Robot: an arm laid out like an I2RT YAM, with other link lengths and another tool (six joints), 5 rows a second.
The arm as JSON. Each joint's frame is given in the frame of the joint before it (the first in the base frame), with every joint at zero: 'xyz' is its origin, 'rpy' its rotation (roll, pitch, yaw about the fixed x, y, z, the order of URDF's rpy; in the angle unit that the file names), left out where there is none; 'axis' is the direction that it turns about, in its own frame. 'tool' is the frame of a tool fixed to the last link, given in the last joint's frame.
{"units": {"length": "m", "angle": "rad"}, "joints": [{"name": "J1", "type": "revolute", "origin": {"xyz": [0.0, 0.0, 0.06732]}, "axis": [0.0, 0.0, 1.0]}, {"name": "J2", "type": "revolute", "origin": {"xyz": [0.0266, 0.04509, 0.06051]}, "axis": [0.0, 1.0, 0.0]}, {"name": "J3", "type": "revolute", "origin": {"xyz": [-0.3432, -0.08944, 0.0]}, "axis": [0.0, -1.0, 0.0]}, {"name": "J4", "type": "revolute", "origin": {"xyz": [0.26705, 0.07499, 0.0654]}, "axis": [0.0, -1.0, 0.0]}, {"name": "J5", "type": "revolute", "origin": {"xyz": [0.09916, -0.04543, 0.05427]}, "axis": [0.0, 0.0, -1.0]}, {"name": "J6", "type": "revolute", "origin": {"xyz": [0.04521, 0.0, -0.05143]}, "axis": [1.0, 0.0, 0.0]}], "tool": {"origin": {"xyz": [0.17, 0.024, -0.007], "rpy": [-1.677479, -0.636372, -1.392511]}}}
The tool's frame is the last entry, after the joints.
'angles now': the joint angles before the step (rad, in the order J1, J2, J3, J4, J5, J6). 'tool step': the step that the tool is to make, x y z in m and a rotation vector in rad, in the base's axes. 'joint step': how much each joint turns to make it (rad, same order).
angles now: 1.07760, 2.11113, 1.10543, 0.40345, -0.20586, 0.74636
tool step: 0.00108, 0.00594, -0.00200, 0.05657, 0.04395, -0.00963
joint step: -0.00648, 0.03233, -0.01573, 0.08967, -0.03340, 0.05797
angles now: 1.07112, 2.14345, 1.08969, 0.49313, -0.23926, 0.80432
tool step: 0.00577, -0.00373, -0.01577, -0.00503, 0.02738, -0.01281
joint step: -0.01374, 0.03148, -0.00670, 0.02491, -0.01233, 0.01818
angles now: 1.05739, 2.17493, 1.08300, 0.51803, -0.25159, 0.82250
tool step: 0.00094, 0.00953, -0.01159, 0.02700, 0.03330, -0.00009
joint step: -0.00047, 0.05413, 0.01713, 0.05372, -0.02297, 0.03675
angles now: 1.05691, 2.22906, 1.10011, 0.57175, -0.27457, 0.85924
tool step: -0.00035, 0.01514, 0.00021, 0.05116, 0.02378, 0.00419
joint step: 0.00565, 0.04619, 0.02688, 0.06409, -0.02207, 0.04181
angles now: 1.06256, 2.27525, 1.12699, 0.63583, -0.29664, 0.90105
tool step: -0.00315, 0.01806, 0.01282, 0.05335, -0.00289, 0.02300
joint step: 0.01056, 0.02441, 0.04118, 0.03603, -0.02183, 0.01541
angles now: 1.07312, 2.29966, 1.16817, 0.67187, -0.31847, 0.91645
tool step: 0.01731, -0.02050, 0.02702, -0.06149, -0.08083, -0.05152
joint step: -0.01463, -0.11149, -0.01819, -0.12875, 0.07898, -0.07518
